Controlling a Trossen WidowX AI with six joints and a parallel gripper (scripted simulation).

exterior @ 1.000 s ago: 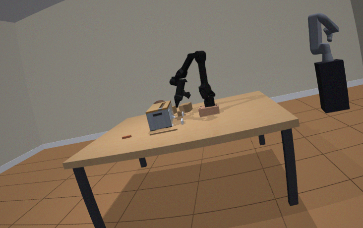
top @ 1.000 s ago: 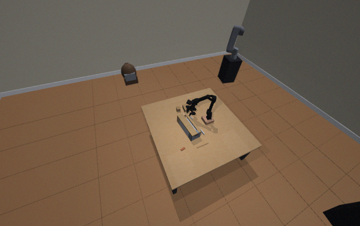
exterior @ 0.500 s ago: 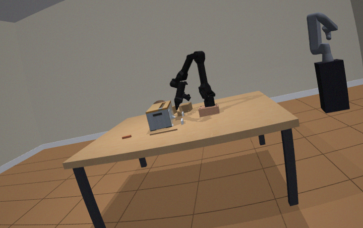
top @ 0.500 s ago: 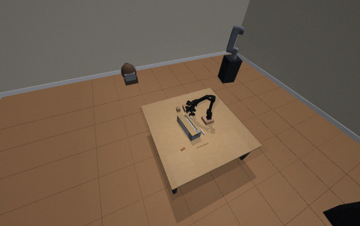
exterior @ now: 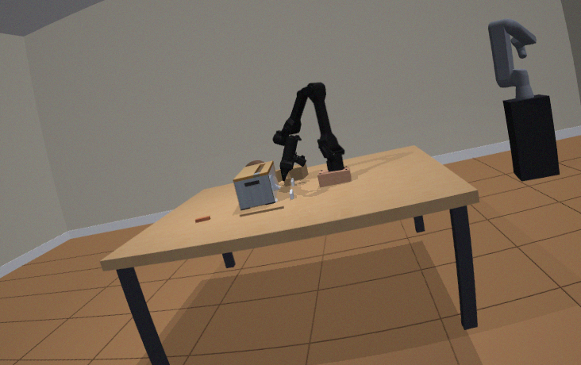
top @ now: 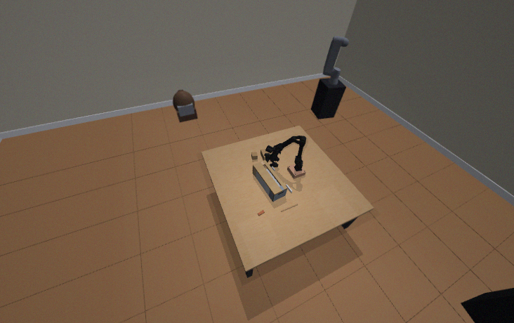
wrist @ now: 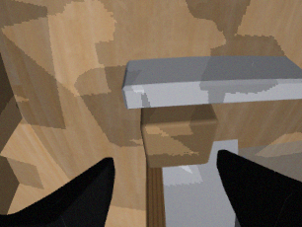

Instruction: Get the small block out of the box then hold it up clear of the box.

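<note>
Right now the tan block is 20 mm behind my gripper tip and 10 mm below it. The rest, counted from my gripper tip: thin stick: 70 mm behind, 500 mm to the left, 20 mm below.
</note>
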